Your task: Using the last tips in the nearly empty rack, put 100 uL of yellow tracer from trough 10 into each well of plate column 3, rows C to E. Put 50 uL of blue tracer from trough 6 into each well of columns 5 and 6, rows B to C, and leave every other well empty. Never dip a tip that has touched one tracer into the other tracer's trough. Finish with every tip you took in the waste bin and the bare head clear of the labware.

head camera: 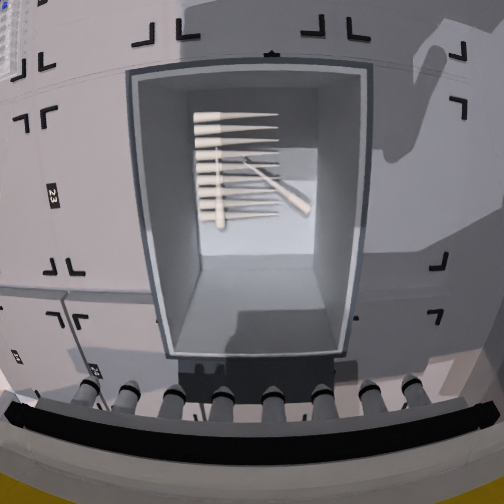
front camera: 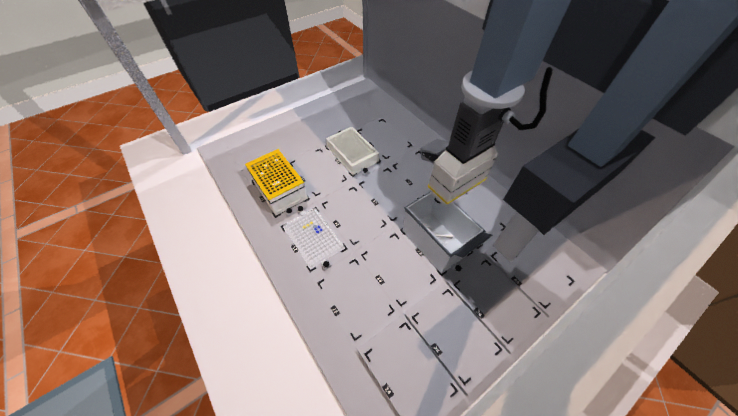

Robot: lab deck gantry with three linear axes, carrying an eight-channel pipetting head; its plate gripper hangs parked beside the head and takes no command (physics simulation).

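The pipetting head (front camera: pixel 461 178) (head camera: pixel 250 427) is raised, with eight bare nozzles in the head camera view, off the grey waste bin's (front camera: pixel 444 258) (head camera: pixel 367 150) lower edge there. Several used-looking pale tips (front camera: pixel 442 235) (head camera: pixel 220 190) lie on the bin's floor, two across the others. The plate (front camera: pixel 316 250) (head camera: pixel 7 50) shows a short yellow line of wells and a blue cluster in the front view; row letters are unreadable there. The yellow tip rack (front camera: pixel 277 175) shows mostly dark holes and a few pale spots. The parked plate gripper (front camera: pixel 516 238) is open and empty, one finger hidden.
A pale open-topped box (front camera: pixel 352 147) stands behind the plate and rack; its tracer colours cannot be made out. The bin's high walls stand close to the head. The deck's back wall (front camera: pixel 408 72) rises behind. Black corner marks outline the deck positions.
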